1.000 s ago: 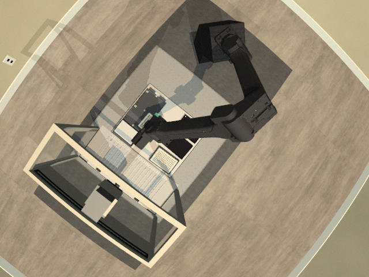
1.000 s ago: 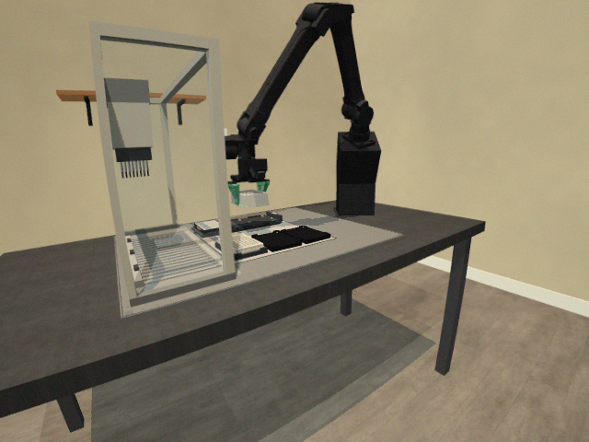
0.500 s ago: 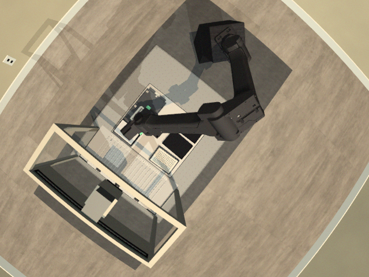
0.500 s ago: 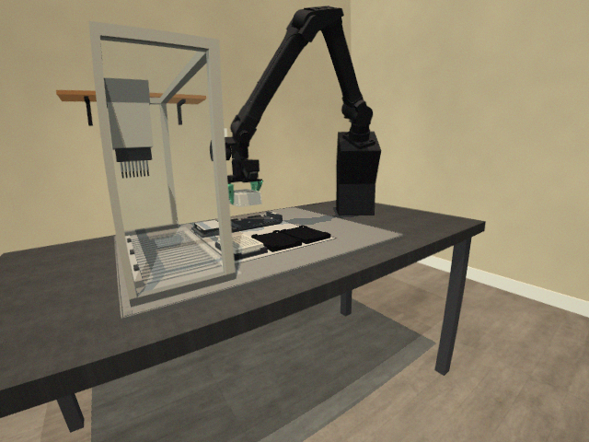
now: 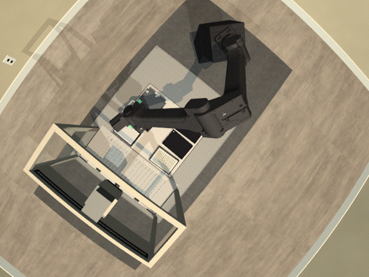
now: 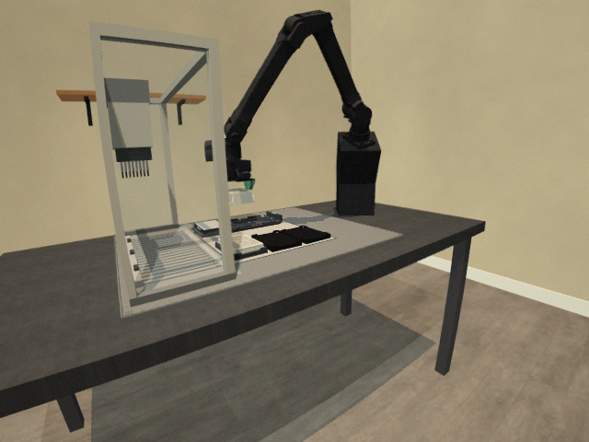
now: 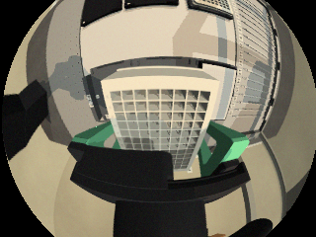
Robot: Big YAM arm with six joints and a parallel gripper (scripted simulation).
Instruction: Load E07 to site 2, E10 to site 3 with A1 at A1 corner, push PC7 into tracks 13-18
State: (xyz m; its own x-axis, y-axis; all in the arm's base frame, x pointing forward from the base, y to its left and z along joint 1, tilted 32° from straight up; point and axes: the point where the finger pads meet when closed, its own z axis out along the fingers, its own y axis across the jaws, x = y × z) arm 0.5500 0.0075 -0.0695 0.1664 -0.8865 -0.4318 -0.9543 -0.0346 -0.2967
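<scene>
Right now my hand is 1 cm short of the carrier PC7 and 9 cm above it. Also, from my hand: nest S2: 6 cm behind, 25 cm to the left, 10 cm below; white 384-well plate E10: 5 cm ahead, 27 cm to the left, 9 cm below; nest S1: 17 cm behind, 23 cm to the left, 10 cm below.
</scene>
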